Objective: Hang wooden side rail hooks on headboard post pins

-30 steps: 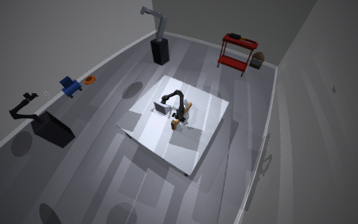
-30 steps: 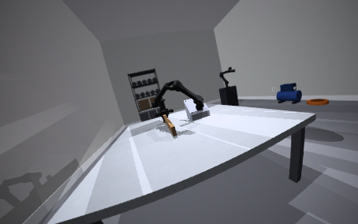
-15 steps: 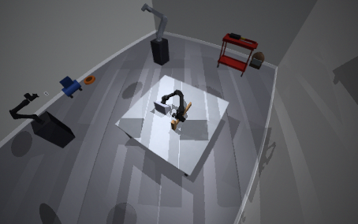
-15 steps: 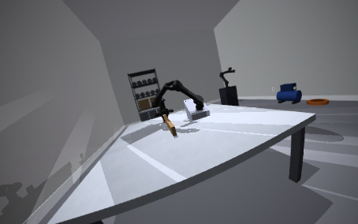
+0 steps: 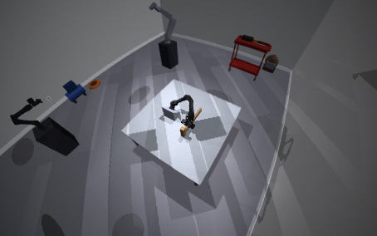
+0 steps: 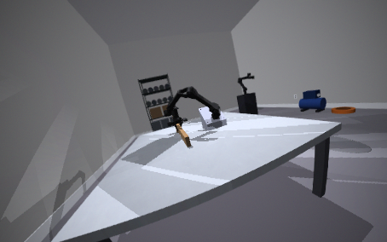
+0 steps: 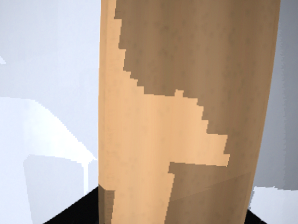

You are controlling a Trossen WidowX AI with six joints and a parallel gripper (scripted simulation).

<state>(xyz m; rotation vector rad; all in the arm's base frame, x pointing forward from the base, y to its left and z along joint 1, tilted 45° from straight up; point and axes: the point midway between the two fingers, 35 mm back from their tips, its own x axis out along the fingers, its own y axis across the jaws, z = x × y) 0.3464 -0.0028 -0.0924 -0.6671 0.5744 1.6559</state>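
Right now the wooden headboard post is 120 mm to the right of my gripper tip, 40 mm above it and 10 mm ahead of it.
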